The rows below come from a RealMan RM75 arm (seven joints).
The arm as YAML. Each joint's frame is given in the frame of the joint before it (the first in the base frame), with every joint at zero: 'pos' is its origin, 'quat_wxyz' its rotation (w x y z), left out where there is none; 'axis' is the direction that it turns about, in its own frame. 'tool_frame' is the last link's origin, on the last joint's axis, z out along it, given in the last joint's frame.
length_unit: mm
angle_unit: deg
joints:
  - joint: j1
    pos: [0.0, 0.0, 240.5]
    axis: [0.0, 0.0, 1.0]
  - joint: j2
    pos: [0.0, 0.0, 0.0]
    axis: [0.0, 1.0, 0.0]
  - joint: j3
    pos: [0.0, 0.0, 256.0]
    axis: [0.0, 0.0, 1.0]
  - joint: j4
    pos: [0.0, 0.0, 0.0]
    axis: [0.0, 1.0, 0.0]
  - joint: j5
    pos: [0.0, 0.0, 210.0]
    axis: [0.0, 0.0, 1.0]
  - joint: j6
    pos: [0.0, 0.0, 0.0]
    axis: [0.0, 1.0, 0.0]
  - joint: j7
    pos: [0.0, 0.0, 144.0]
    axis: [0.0, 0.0, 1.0]
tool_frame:
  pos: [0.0, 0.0, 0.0]
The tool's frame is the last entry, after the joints.
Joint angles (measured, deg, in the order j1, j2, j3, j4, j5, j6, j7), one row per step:
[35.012, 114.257, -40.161, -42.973, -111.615, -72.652, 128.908]
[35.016, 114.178, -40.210, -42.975, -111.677, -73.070, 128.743]
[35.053, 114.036, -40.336, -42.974, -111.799, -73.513, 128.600]
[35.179, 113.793, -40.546, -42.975, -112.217, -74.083, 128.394]
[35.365, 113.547, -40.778, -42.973, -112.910, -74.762, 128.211]
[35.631, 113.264, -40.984, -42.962, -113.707, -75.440, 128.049]
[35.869, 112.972, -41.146, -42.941, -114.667, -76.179, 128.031]
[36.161, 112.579, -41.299, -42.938, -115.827, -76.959, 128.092]
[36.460, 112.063, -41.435, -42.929, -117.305, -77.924, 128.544]
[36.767, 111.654, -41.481, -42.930, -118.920, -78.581, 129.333]
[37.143, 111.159, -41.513, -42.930, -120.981, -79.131, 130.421]
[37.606, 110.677, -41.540, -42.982, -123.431, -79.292, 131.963]
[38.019, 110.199, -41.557, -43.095, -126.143, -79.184, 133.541]
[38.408, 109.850, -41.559, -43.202, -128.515, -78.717, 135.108]
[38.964, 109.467, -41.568, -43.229, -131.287, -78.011, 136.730]
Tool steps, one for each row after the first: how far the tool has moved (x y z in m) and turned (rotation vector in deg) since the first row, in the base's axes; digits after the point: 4 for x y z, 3 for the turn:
[-0.0004, -0.0007, 0.0000, -0.311, -0.111, 0.354]
[-0.0008, -0.0012, 0.0001, -0.700, -0.342, 0.755]
[-0.0013, -0.0017, 0.0002, -1.320, -0.954, 1.336]
[-0.0019, -0.0024, -0.0001, -2.181, -1.764, 1.963]
[-0.0026, -0.0027, -0.0001, -3.062, -2.664, 2.606]
[-0.0027, -0.0034, -0.0002, -4.073, -3.576, 3.070]
[-0.0025, -0.0040, 0.0004, -5.154, -4.690, 3.486]
[-0.0016, -0.0049, 0.0015, -6.541, -5.880, 3.569]
[-0.0001, -0.0054, 0.0024, -7.787, -6.974, 3.153]
[0.0022, -0.0057, 0.0039, -9.119, -8.396, 2.350]
[0.0052, -0.0050, 0.0057, -10.286, -10.062, 0.974]
[0.0093, -0.0042, 0.0082, -11.210, -12.056, -0.678]
[0.0130, -0.0026, 0.0106, -11.651, -13.770, -2.404]
[0.0168, -0.0002, 0.0133, -11.961, -15.892, -4.253]

